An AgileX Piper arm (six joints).
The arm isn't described. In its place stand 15 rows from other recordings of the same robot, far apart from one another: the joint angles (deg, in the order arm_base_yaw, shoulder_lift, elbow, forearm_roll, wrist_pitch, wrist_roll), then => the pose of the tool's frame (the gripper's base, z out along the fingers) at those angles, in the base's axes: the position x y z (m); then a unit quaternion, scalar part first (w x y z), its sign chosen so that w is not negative.
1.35 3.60 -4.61 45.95 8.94 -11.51 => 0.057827, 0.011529, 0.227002, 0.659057, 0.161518, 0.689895, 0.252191
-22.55 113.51 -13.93 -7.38 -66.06 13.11 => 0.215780, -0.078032, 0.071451, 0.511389, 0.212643, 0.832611, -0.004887
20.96 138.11 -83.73 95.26 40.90 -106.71 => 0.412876, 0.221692, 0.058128, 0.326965, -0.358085, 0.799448, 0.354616
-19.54 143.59 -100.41 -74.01 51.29 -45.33 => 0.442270, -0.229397, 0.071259, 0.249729, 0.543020, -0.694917, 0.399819
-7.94 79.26 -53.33 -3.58 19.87 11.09 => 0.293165, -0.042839, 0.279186, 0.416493, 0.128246, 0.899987, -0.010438
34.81 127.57 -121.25 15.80 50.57 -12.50 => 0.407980, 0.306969, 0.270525, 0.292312, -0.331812, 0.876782, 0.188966
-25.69 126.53 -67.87 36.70 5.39 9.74 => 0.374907, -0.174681, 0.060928, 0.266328, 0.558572, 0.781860, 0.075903
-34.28 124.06 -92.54 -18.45 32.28 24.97 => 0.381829, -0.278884, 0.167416, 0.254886, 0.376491, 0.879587, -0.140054
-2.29 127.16 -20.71 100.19 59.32 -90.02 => 0.180398, 0.069876, 0.026356, 0.032902, -0.143092, -0.862944, -0.483498
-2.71 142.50 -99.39 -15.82 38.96 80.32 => 0.478829, -0.038281, 0.039818, 0.148316, 0.580013, 0.800965, -0.006520
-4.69 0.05 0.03 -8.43 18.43 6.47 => 0.053503, -0.008621, 0.184301, 0.618206, 0.035971, 0.783481, -0.051816
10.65 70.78 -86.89 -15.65 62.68 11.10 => 0.236465, 0.022275, 0.455589, 0.424666, -0.003831, 0.903555, -0.056848
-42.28 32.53 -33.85 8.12 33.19 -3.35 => 0.086560, -0.069198, 0.316217, 0.506106, 0.311693, 0.791285, -0.143430
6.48 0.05 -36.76 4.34 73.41 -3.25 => -0.033076, 0.002885, 0.297467, 0.485486, -0.082219, 0.868894, 0.050661
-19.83 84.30 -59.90 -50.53 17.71 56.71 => 0.303283, -0.132084, 0.299875, 0.476077, 0.261102, 0.825383, -0.154656
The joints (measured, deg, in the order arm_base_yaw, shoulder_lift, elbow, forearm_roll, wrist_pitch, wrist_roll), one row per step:
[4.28 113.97 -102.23 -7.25 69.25 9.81]
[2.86 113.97 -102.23 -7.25 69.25 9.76]
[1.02 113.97 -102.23 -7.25 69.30 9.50]
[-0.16 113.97 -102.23 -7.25 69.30 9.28]
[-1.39 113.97 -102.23 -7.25 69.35 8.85]
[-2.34 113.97 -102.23 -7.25 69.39 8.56]
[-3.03 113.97 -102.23 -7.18 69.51 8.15]
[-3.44 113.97 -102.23 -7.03 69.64 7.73]
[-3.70 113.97 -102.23 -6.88 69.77 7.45]
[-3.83 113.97 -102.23 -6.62 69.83 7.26]
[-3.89 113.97 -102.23 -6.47 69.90 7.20]
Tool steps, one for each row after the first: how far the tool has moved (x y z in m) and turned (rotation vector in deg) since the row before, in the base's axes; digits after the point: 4 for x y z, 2 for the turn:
[0.0004 -0.0105 0.0000 -0.01 0.01 -1.37]
[0.0000 -0.0136 0.0000 -0.07 0.08 -1.60]
[-0.0002 -0.0087 0.0000 -0.05 0.03 -0.97]
[-0.0004 -0.0091 0.0000 -0.10 0.10 -0.82]
[-0.0005 -0.0070 0.0000 -0.07 0.08 -0.68]
[-0.0005 -0.0050 -0.0001 -0.02 0.17 -0.32]
[-0.0004 -0.0028 -0.0001 0.06 0.17 -0.04]
[-0.0004 -0.0017 -0.0001 0.09 0.16 -0.02]
[-0.0002 -0.0006 -0.0001 0.22 0.07 0.02]
[-0.0001 -0.0002 -0.0001 0.14 0.07 -0.03]

